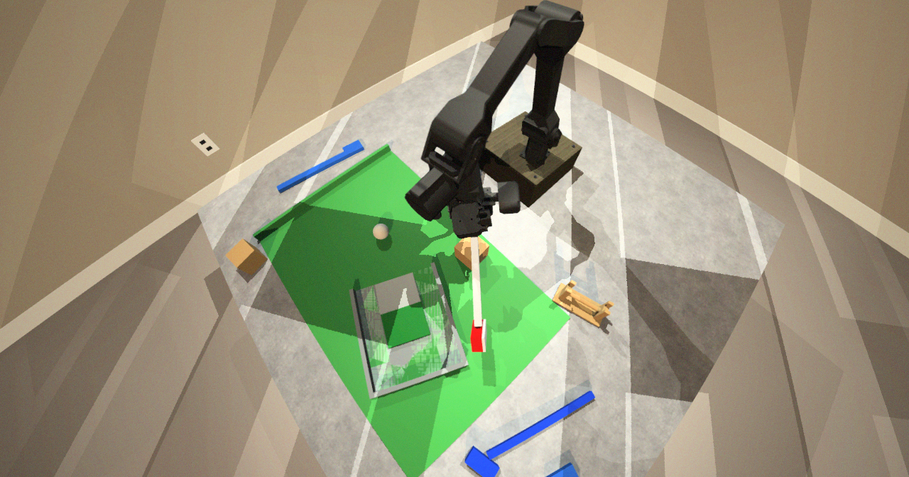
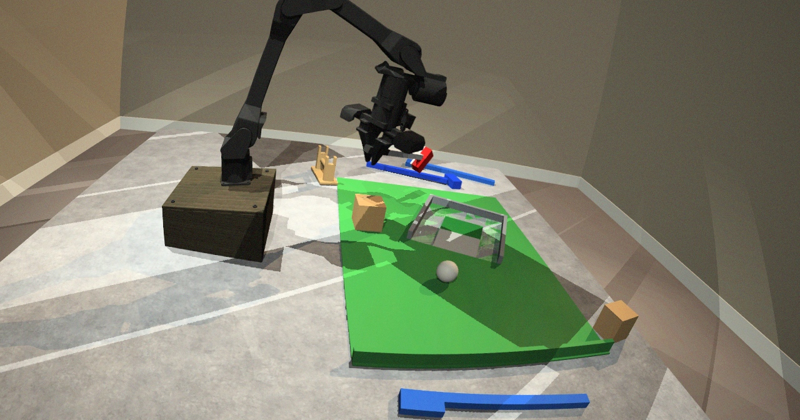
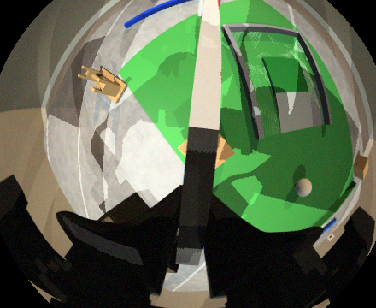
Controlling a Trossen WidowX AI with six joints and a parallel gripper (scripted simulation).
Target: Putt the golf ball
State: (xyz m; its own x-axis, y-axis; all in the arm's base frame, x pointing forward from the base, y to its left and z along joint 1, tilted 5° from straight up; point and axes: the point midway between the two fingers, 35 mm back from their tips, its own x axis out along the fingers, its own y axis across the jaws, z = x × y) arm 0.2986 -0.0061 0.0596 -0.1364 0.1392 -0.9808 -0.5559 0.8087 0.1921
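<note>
The red putter lies 90 mm ahead of my gripper tip and 70 mm to the left of it. Also, from my gripper tip: white golf ball: 230 mm to the right, 130 mm below, 110 mm ahead; then wooden rack: 290 mm to the left, 110 mm below, 20 mm behind; then green mat: 170 mm ahead, 150 mm below, 120 mm to the right.
</note>
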